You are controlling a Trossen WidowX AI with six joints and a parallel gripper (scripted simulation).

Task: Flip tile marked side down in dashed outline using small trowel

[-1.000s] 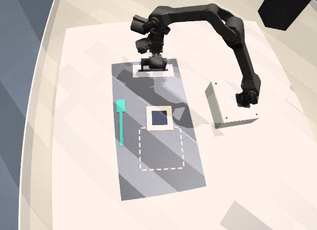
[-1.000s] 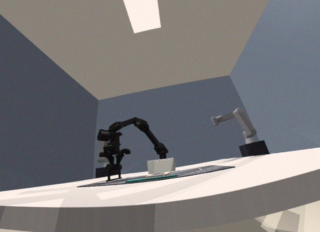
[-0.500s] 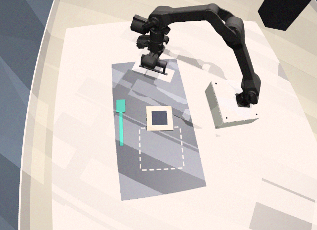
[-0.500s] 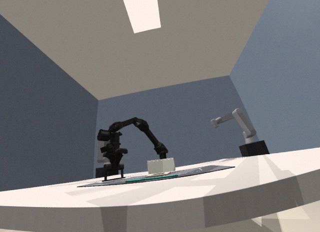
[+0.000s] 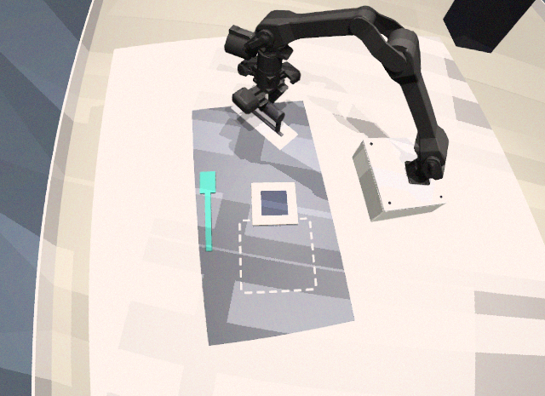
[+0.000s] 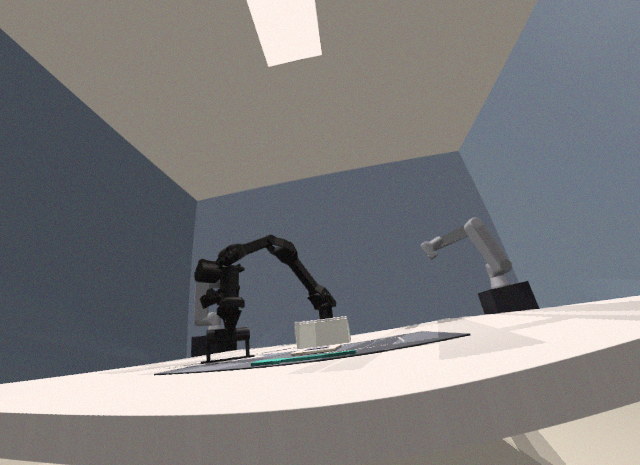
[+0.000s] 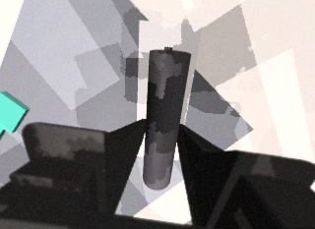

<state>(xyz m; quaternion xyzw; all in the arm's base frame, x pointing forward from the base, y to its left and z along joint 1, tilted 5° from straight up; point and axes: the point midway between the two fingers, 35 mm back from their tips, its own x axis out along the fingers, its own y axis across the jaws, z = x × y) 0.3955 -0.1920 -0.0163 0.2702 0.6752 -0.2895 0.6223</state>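
Right now my gripper tip is 1 cm past the dark-handled float, 1 cm to the right of it and 3 cm above it. Round my gripper tip: teal trowel (14 cm ahead, 26 cm to the left, 6 cm below); tile (3 cm behind, 26 cm to the left, 6 cm below).
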